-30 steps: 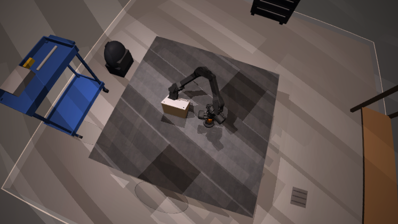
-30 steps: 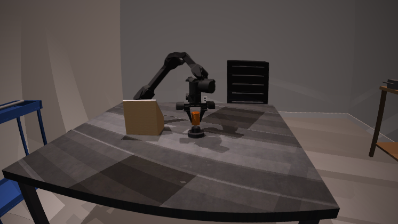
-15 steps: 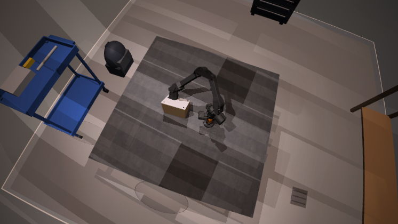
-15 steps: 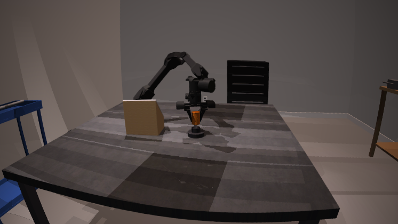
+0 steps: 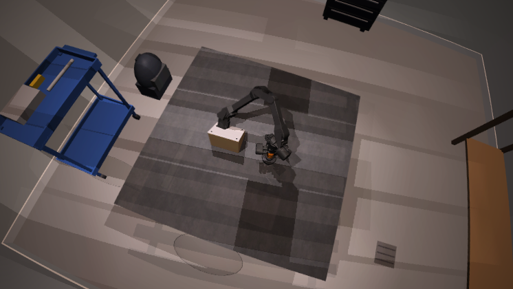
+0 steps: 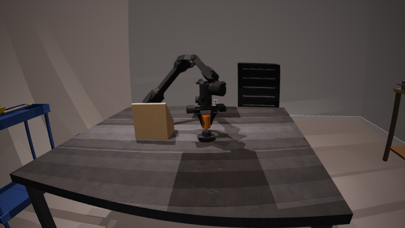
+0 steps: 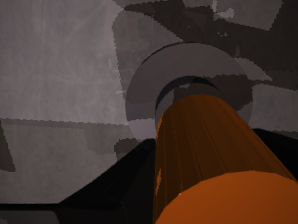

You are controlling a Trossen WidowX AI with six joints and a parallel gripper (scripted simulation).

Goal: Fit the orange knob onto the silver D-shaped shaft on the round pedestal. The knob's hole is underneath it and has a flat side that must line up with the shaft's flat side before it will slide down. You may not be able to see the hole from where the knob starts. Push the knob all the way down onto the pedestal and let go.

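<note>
My gripper tip is now 4 cm above the round dark pedestal. Round my gripper tip: orange knob 3 cm above.
</note>
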